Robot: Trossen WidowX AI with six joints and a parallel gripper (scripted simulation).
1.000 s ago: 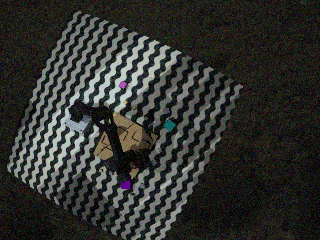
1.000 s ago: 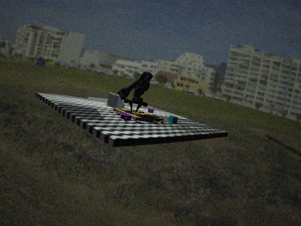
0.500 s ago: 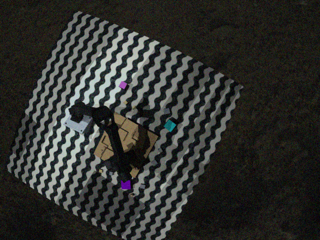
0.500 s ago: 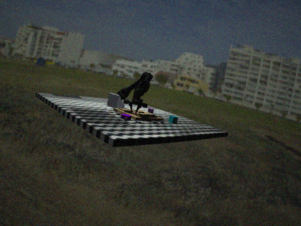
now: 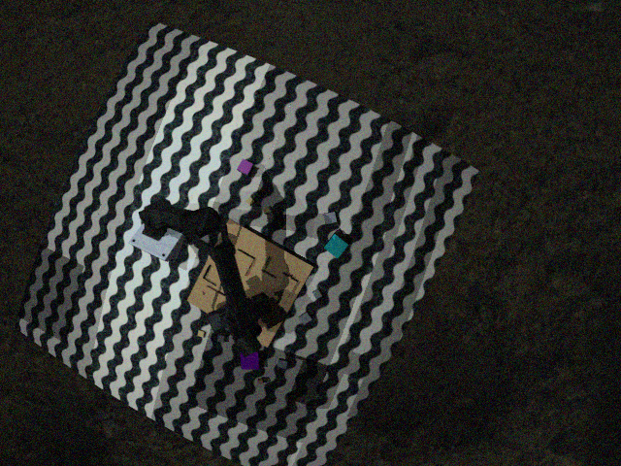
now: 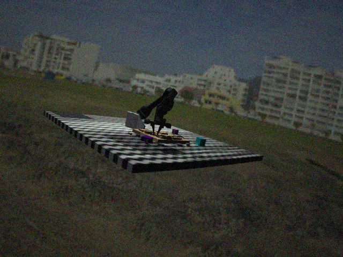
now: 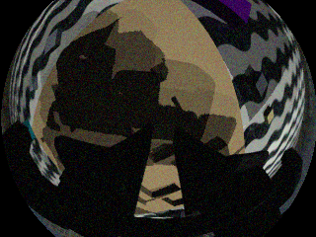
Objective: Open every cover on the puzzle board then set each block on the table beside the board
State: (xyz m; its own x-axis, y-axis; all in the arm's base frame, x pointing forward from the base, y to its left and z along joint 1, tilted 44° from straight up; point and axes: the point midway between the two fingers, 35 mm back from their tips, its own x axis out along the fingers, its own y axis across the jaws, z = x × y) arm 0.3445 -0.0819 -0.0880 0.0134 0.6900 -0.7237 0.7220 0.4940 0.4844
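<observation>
The tan puzzle board lies 1 cm behind my gripper tip and 6 cm to the left of it. From my gripper tip the other things lie so: grey bit: 14 cm ahead, 36 cm to the left, 1 cm below; then teal block: 19 cm ahead, 28 cm to the left, 1 cm above; then purple block: 8 cm ahead, 15 cm to the right.
</observation>
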